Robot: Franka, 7 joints.
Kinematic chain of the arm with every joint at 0, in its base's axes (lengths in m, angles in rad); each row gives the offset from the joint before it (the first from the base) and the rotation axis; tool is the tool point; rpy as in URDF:
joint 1: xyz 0 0 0.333 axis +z
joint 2: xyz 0 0 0 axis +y
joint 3: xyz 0 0 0.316 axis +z
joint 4: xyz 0.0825 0 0 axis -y
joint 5: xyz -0.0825 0 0.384 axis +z
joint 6: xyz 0 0 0 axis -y
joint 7: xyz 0.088 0 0 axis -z
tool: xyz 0 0 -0.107 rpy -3.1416 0 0
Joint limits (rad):
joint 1: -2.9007..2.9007
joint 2: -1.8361..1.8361
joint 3: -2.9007..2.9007
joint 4: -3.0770..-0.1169
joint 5: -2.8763..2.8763
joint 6: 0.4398..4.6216
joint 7: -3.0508..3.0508
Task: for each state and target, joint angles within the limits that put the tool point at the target. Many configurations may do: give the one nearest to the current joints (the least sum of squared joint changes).
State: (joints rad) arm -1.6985 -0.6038 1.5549 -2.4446 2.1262 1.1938 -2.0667
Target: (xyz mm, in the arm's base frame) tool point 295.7 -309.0 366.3
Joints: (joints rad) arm -2.1985 -0.5644 1.1320 -2.6806 2.1617 1.3206 -2.0667
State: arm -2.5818 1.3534 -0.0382 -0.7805 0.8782 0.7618 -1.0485
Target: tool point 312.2 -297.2 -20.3
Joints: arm -1.6600 1.7047 0.6041 -1.5440 0.8048 0.7643 -1.0485
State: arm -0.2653 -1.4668 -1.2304 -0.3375 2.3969 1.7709 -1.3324
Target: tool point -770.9 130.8 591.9
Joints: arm -0.2172 -1.3596 -1.2308 -0.2824 2.3676 1.6227 -1.3324
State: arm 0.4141 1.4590 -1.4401 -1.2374 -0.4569 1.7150 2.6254
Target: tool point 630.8 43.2 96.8
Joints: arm 0.9397 1.5387 -1.0238 -1.3465 -0.3586 1.5275 2.6254
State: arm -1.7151 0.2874 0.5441 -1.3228 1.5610 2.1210 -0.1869
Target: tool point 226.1 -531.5 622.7
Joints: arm -1.7671 -0.0746 0.4715 -1.8416 1.4643 1.9707 -0.1869
